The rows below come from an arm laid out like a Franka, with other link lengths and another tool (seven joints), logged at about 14 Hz.
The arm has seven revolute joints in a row. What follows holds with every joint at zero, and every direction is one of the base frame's. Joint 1 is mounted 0.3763 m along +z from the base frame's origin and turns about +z. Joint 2 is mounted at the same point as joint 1 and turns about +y. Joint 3 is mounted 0.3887 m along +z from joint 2 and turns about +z. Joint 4 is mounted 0.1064 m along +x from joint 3 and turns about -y. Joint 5 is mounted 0.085 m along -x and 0.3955 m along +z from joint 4 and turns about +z. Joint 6 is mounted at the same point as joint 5 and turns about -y. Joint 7 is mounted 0.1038 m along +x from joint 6 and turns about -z. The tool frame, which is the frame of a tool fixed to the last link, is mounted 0.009 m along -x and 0.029 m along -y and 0.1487 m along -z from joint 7; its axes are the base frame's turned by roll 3.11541, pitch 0 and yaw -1.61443 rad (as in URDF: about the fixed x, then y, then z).
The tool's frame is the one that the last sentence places.
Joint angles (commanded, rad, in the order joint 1, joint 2, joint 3, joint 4, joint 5, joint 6, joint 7), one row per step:
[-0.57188, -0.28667, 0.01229, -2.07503, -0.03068, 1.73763, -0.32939]
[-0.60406, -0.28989, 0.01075, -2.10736, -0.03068, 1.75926, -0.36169]
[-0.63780, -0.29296, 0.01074, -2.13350, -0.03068, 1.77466, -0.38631]
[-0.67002, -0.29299, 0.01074, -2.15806, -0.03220, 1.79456, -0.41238]
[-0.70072, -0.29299, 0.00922, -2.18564, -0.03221, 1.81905, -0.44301]
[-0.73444, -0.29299, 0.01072, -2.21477, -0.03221, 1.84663, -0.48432]
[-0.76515, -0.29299, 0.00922, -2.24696, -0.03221, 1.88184, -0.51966]
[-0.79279, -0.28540, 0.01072, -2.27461, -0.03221, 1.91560, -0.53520]
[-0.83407, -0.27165, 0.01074, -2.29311, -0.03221, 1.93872, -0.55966]
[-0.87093, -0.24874, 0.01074, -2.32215, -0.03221, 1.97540, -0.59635]
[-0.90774, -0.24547, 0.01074, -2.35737, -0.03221, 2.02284, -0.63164]
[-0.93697, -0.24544, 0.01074, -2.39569, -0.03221, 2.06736, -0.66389]
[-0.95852, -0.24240, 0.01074, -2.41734, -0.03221, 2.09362, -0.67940]
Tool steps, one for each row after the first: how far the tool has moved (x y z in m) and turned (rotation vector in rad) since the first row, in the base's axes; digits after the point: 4 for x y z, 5 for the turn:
[-0.0114, -0.0124, -0.0126, 0.00661, 0.00592, -0.00081]
[-0.0235, -0.0240, -0.0227, 0.01283, 0.01193, -0.00958]
[-0.0343, -0.0357, -0.0331, 0.01654, 0.01604, -0.01480]
[-0.0454, -0.0468, -0.0446, 0.02137, 0.01751, -0.01565]
[-0.0566, -0.0575, -0.0565, 0.02544, 0.01800, -0.00590]
[-0.0681, -0.0679, -0.0692, 0.02673, 0.01440, -0.00169]
[-0.0770, -0.0767, -0.0833, 0.02906, 0.01490, -0.01138]
[-0.0908, -0.0910, -0.0970, 0.03795, 0.01993, -0.02759]
[-0.1032, -0.1037, -0.1190, 0.05285, 0.02808, -0.02685]
[-0.1181, -0.1133, -0.1331, 0.04956, 0.01991, -0.02702]
[-0.1316, -0.1183, -0.1471, 0.04770, 0.01405, -0.02278]
[-0.1413, -0.1224, -0.1563, 0.04794, 0.01186, -0.02811]

